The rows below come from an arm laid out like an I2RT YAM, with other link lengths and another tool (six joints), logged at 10 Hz.
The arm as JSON. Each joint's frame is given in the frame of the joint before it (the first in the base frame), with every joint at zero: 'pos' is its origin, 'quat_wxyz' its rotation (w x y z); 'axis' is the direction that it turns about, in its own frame. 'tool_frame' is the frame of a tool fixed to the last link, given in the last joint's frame.
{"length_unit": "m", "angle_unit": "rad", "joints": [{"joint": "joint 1", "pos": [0.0, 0.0, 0.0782], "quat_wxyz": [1.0, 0.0, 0.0, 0.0], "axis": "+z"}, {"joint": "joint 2", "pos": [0.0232, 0.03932, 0.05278], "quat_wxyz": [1.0, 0.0, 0.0, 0.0], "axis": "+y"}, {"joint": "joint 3", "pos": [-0.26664, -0.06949, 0.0], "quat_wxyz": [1.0, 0.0, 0.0, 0.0], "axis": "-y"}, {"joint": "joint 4", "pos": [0.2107, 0.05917, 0.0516], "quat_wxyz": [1.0, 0.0, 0.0, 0.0], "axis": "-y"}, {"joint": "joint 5", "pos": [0.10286, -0.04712, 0.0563], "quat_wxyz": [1.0, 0.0, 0.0, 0.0], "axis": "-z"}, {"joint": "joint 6", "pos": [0.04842, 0.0, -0.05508], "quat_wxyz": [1.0, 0.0, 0.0, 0.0], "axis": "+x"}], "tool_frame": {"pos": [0.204, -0.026, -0.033], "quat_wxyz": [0.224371, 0.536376, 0.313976, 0.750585]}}
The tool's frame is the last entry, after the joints.
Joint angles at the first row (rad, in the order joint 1, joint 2, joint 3, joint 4, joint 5, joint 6):
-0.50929, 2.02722, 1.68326, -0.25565, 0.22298, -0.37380
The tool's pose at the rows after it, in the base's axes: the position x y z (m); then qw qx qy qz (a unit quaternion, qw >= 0):
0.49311 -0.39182 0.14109 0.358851 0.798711 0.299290 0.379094
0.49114 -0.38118 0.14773 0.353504 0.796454 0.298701 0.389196
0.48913 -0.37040 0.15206 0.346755 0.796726 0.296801 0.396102
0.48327 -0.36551 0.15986 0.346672 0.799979 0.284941 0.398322
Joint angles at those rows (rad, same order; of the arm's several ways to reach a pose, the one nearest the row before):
-0.50172, 2.00471, 1.67158, -0.27313, 0.21171, -0.36274
-0.49406, 1.96591, 1.64435, -0.28064, 0.19759, -0.34913
-0.48361, 1.93551, 1.62929, -0.29995, 0.19001, -0.33166
-0.47715, 1.90983, 1.63443, -0.33422, 0.20205, -0.30345

